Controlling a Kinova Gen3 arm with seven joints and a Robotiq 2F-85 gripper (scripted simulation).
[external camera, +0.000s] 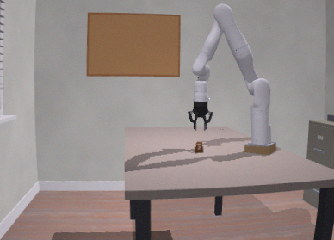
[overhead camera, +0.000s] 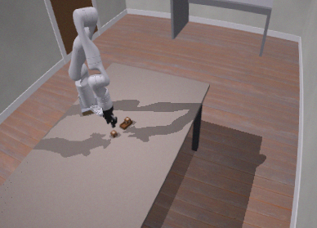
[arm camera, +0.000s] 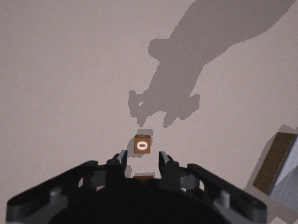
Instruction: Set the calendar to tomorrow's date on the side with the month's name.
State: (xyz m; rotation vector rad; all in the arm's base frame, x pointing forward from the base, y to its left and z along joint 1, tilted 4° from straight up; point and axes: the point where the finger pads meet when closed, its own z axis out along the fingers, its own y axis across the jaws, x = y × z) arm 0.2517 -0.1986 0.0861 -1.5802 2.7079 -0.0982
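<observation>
My hand is 90 mm above the brown number cube. Round my hand: brown calendar tray: 50 mm ahead, 100 mm to the left, 100 mm below; digit cube: 50 mm ahead, 110 mm to the left, 80 mm below.
</observation>
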